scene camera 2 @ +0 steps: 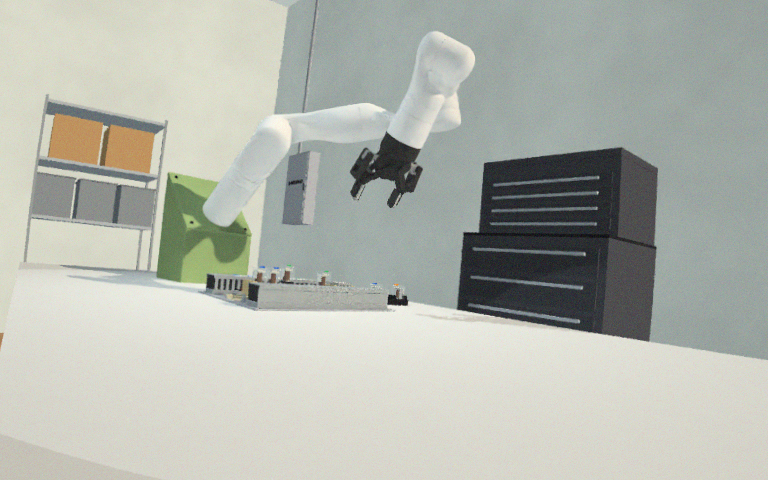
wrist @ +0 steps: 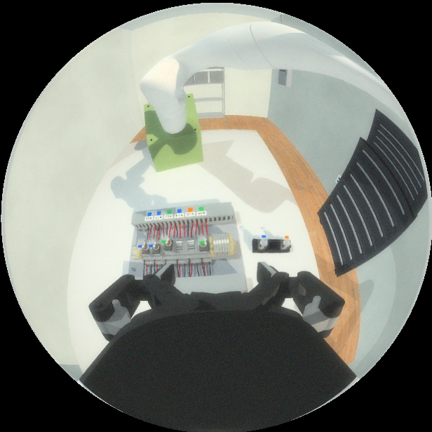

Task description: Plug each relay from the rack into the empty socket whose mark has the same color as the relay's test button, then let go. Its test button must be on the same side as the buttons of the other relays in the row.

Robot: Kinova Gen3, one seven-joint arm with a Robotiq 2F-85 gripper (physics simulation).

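Frame: origin at the arm's base, x ahead, y left, z up, level; centimetres.
Seen in the pictures: gripper, between the fingertips: [scene camera 2: 372,202]; arm's base, origin of its link: [scene camera 2: 217,214].
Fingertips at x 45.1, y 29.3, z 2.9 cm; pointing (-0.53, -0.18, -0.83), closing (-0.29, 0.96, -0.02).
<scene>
Pixels of each thing's top centre, then the offset from my fingertips to it.
- black rack, centre of its top: [scene camera 2: 386,294] dx -14.8, dy +10.8, dz -19.5 cm
- orange button, centre of its top: [scene camera 2: 398,284] dx -15.4, dy +13.9, dz -17.0 cm
The black rack [scene camera 2: 403,301] [wrist: 274,245] holds two clear relays, one with a blue button [wrist: 263,243] and one with an orange button [scene camera 2: 398,293] [wrist: 285,244]. In the wrist view it stands right of the socket panel [scene camera 2: 322,297] [wrist: 235,267]. Four relays stand in the row: two with blue buttons [wrist: 145,248] [wrist: 156,248] and two with green [wrist: 168,245] [wrist: 204,245]. Between the green ones are two empty sockets, under the blue mark [wrist: 179,211] and the orange mark [wrist: 190,210]. My gripper [scene camera 2: 373,199] [wrist: 215,272] is open and empty, high above the table.
A green block [scene camera 2: 203,254] [wrist: 175,157] stands behind the panel at the arm's base. Dark drawer cabinets [scene camera 2: 532,277] [wrist: 350,215] stand on the right. A wire duct [wrist: 225,212] runs behind the sockets, and terminal blocks [wrist: 221,245] stand at the row's right end.
</scene>
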